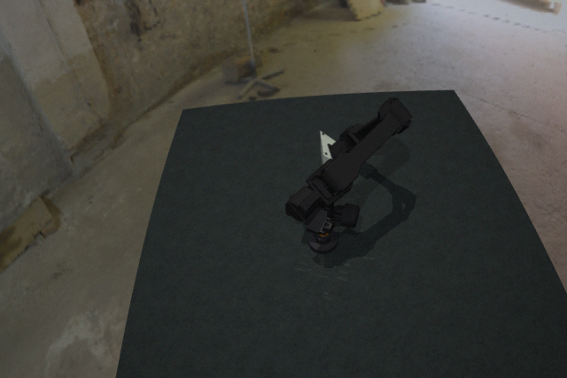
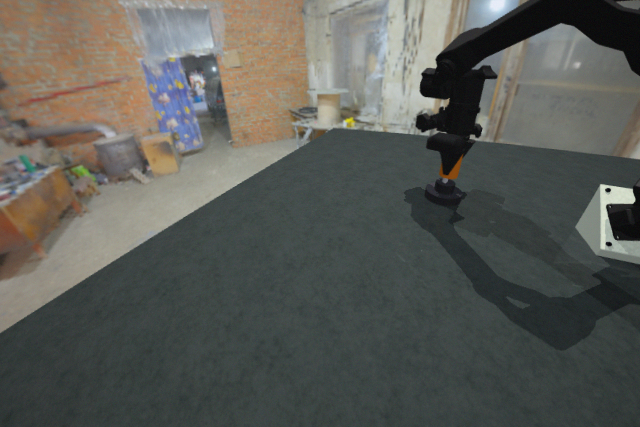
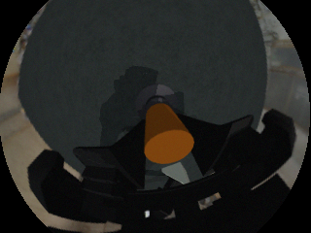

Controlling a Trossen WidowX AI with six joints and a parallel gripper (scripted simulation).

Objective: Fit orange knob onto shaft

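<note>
The round pedestal is 4 cm below my gripper tip. The rest, counted from my gripper tip: orange knob (3 cm above).
</note>
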